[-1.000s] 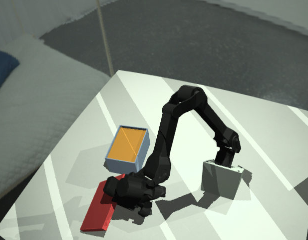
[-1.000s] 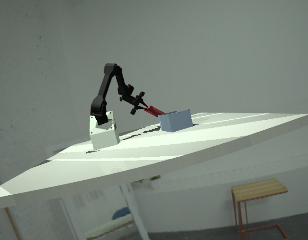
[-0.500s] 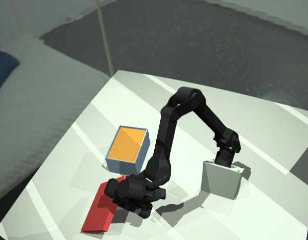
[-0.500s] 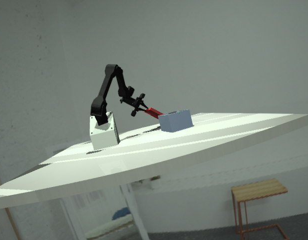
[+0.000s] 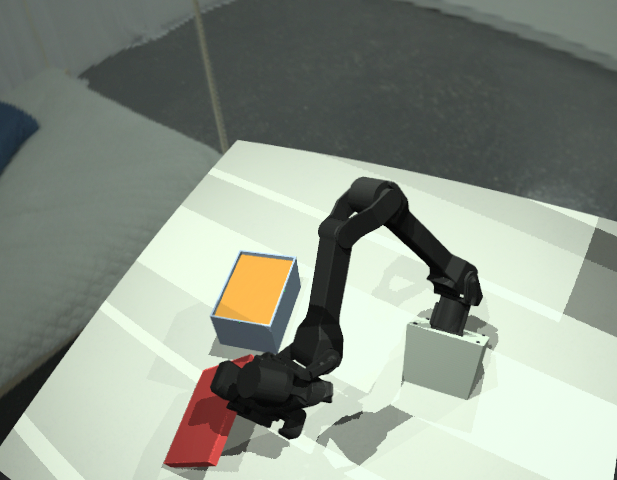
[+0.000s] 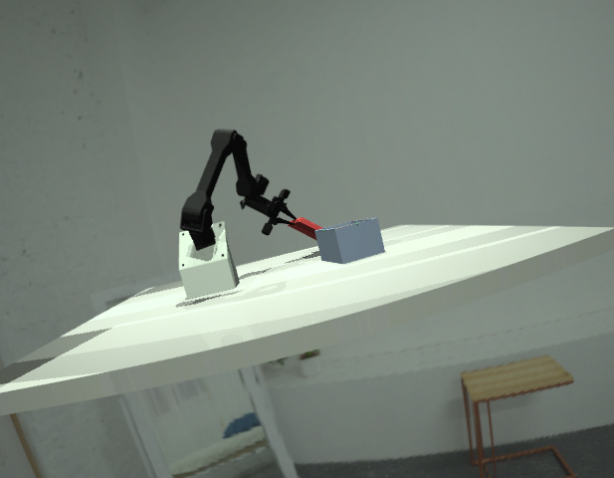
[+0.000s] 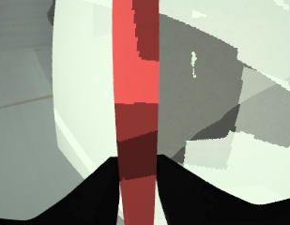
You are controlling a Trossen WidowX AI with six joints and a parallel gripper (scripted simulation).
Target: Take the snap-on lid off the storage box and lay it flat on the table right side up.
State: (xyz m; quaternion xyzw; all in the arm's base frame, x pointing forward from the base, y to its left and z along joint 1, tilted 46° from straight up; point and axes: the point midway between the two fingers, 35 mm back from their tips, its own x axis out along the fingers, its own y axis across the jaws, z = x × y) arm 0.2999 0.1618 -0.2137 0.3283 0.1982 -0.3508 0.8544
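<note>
My gripper tip is now 70 mm short of the red lid and 50 mm above it. From my gripper tip the other things lie so: storage box (320 mm to the right, 100 mm ahead, 90 mm below).
</note>
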